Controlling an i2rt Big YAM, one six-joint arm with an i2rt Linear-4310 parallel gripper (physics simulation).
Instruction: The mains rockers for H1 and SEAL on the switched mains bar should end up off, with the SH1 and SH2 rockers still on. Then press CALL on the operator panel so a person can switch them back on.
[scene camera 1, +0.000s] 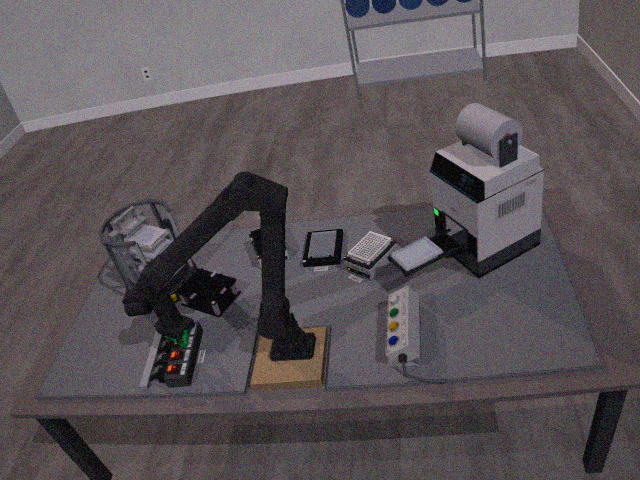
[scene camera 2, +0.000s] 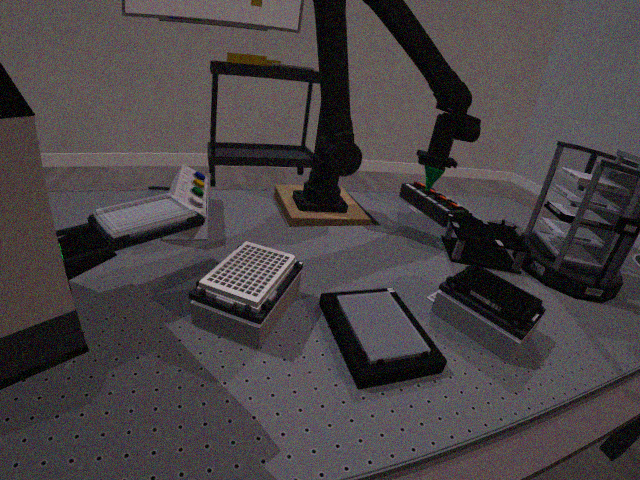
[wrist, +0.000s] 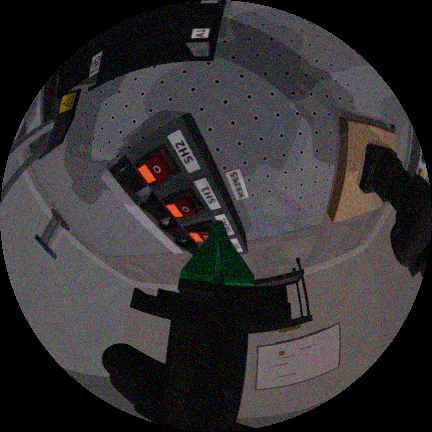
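Seen in the pictures: gripper, fingertip midpoint: (scene camera 1: 186, 346) (scene camera 2: 426, 191) (wrist: 217, 223); arm's base at its link origin: (scene camera 1: 293, 348) (scene camera 2: 319, 204) (wrist: 378, 166).
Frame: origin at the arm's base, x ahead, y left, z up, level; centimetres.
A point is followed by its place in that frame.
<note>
The switched mains bar (scene camera 1: 193, 356) @[x -2.7, y 29.1, z 1.0 cm] (scene camera 2: 421, 201) @[x -1.0, y 29.3, z 1.2 cm] (wrist: 212, 165) @[x 3.4, y 29.7, z 0.5 cm] lies at the table's left front. In the wrist view the SH2 rocker (wrist: 157, 169) @[x 6.1, y 33.6, z 3.9 cm], SH1 rocker (wrist: 184, 207) @[x 1.4, y 33.1, z 3.8 cm] and SEAL rocker (wrist: 199, 235) @[x -3.6, y 33.5, z 3.6 cm] each show a lit orange half; the fingers hide the H1 rocker. In scene camera 1, two rockers toward the front end glow orange. My gripper (scene camera 1: 184, 342) @[x -1.5, y 30.5, z 4.1 cm] (scene camera 2: 429, 189) @[x -1.5, y 30.5, z 4.1 cm] (wrist: 217, 223) @[x -1.5, y 30.5, z 4.1 cm] is shut and empty, its green fingertips low over the bar; contact cannot be told. The operator panel (scene camera 1: 412, 330) @[x -0.3, y -33.2, z 5.3 cm] (scene camera 2: 182, 181) @[x 5.0, y -31.4, z 6.7 cm], right of the arm base, has white, green, yellow and blue buttons; their labels are unreadable.
A black rack (scene camera 1: 209, 291) @[x 20.4, y 29.2, z 4.6 cm] (scene camera 2: 480, 242) @[x 27.5, y 25.9, z 4.2 cm] stands just behind the bar, with a shelved carousel (scene camera 1: 110, 248) @[x 21.8, y 56.6, z 23.6 cm] (scene camera 2: 543, 193) @[x 21.8, y 46.7, z 13.7 cm] beyond. Plate stations stand behind the wooden arm base (scene camera 1: 263, 369) @[x -7.2, y 7.4, z 0.1 cm] (scene camera 2: 294, 219) @[x 7.8, y -7.7, z -0.5 cm] (wrist: 342, 185) @[x -3.5, y 10.4, z -0.5 cm]. A large white instrument (scene camera 1: 509, 217) @[x 31.2, y -62.4, z 15.5 cm] (scene camera 2: 31, 217) @[x 43.9, y -42.4, z 16.8 cm] stands at the right back.
</note>
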